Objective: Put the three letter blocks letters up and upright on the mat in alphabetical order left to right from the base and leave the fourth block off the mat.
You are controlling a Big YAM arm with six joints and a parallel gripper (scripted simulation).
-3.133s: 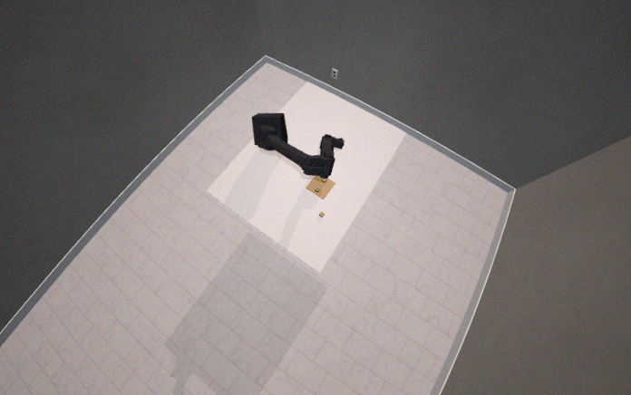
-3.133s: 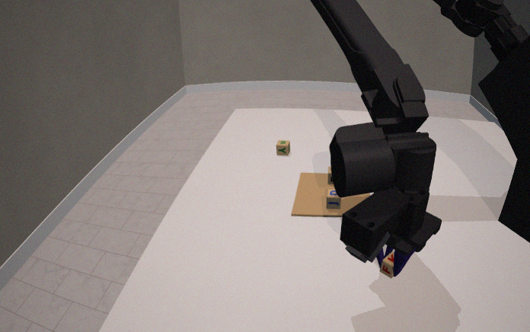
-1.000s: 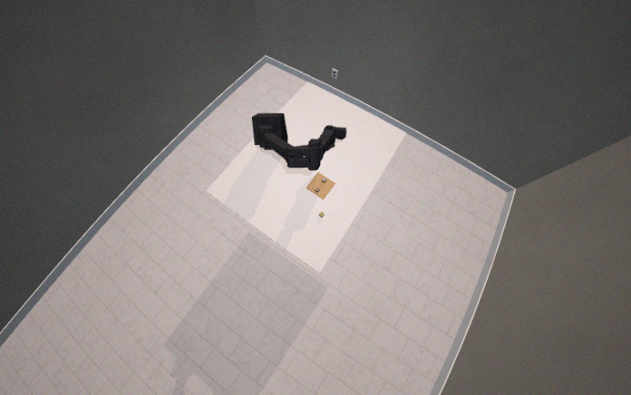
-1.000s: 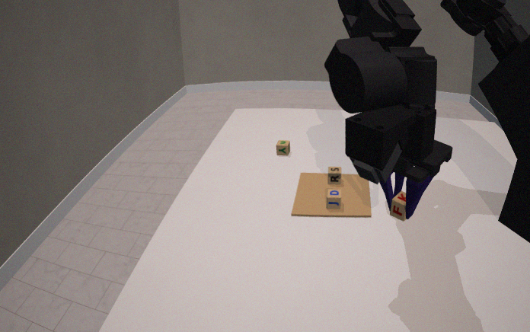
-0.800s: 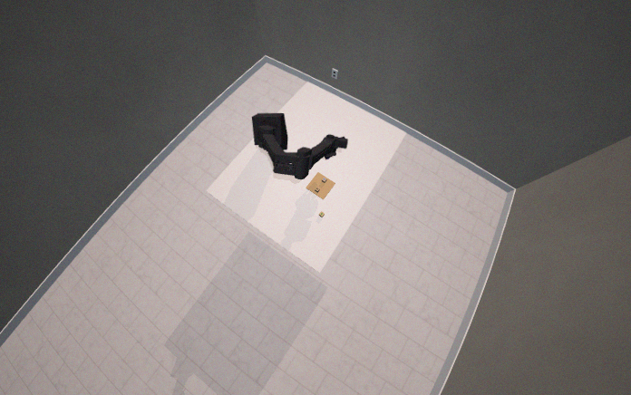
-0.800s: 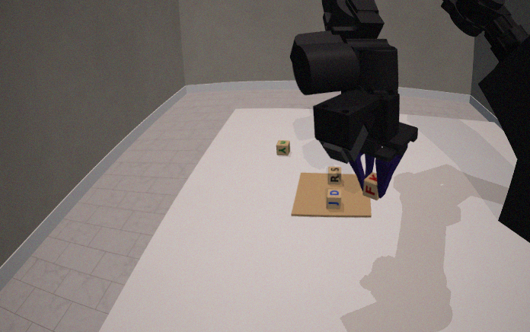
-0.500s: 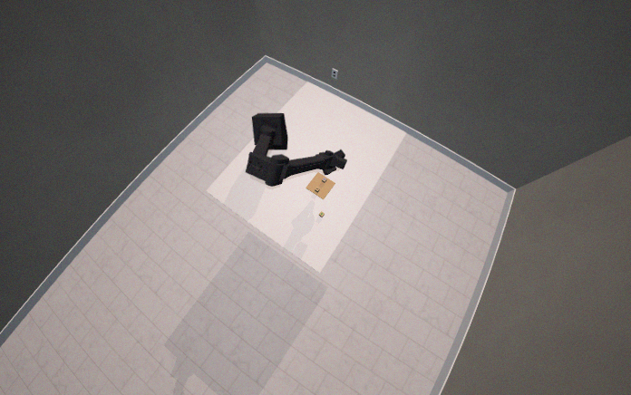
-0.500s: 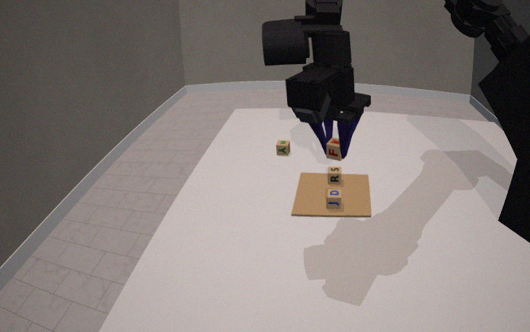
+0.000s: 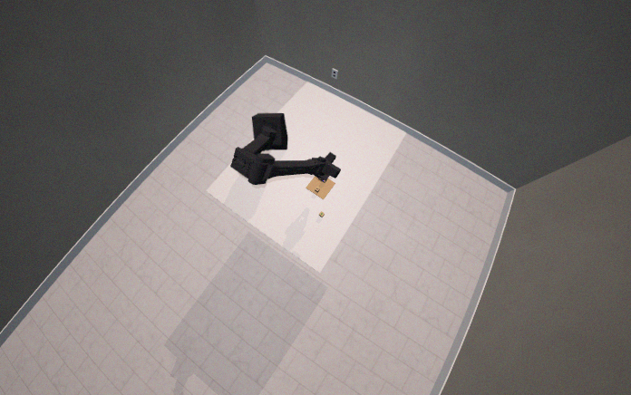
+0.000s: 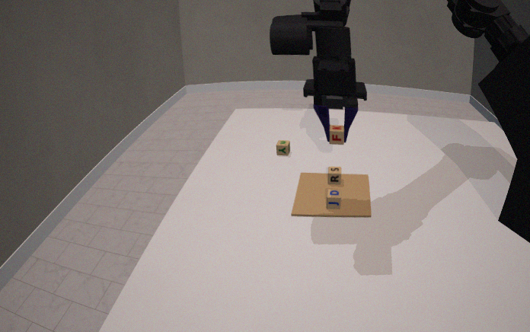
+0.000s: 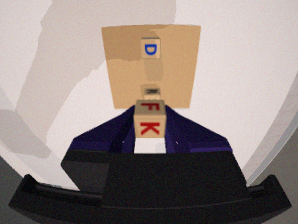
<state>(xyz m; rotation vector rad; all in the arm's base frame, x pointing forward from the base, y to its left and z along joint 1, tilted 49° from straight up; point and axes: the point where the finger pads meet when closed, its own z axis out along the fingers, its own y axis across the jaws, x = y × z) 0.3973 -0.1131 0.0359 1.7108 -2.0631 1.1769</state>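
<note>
The mat lies 110 mm below my hand. Round my hand: letter block: 10 mm behind, 40 mm to the right, 100 mm below.
</note>
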